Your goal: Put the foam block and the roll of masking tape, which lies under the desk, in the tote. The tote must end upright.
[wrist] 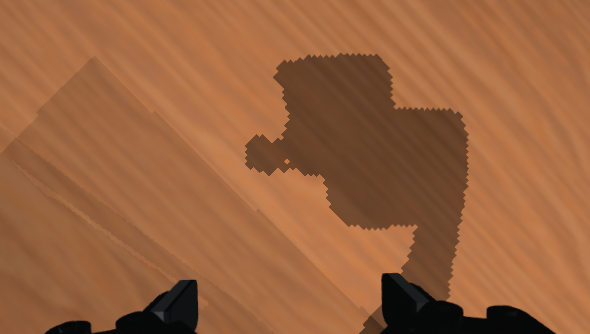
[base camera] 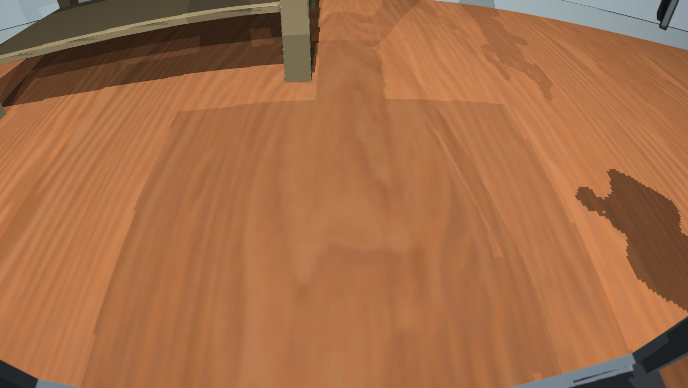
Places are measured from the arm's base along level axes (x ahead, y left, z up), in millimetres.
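Pixels of known places: gripper, fingertip midpoint: (wrist: pixel 290 297).
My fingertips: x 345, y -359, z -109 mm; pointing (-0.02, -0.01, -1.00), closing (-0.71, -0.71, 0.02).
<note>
Behind a point stands the place of what it marks.
My gripper (wrist: pixel 290 297) @(x 345, y -359, z -109 mm) is open, with its two black fingers wide apart at the bottom of the wrist view and no object between them. It is over the wooden floor, and a dark shadow of the arm lies on the floor ahead of the fingers. The foam block, the roll of masking tape and the tote do not show in either view. Part of a wooden piece of furniture, which may be the desk, shows at the upper left of the base camera view, with a square leg (base camera: pixel 298 55) @(x 740, y 49, z -339 mm) and a low board (base camera: pixel 150 25) @(x 791, y 352, z -251 mm).
The wooden floor (base camera: pixel 350 200) @(x 433, y -26, z -397 mm) (wrist: pixel 200 75) @(x 550, y -416, z -397 mm) stretches ahead of the base. A pale wall (base camera: pixel 600 20) @(x 1375, y -1144, z -358 mm) runs along the back right. A thin dark object (base camera: pixel 667 14) shows at the top right corner. Parts of the base's own frame (base camera: pixel 590 370) show at the bottom edge.
</note>
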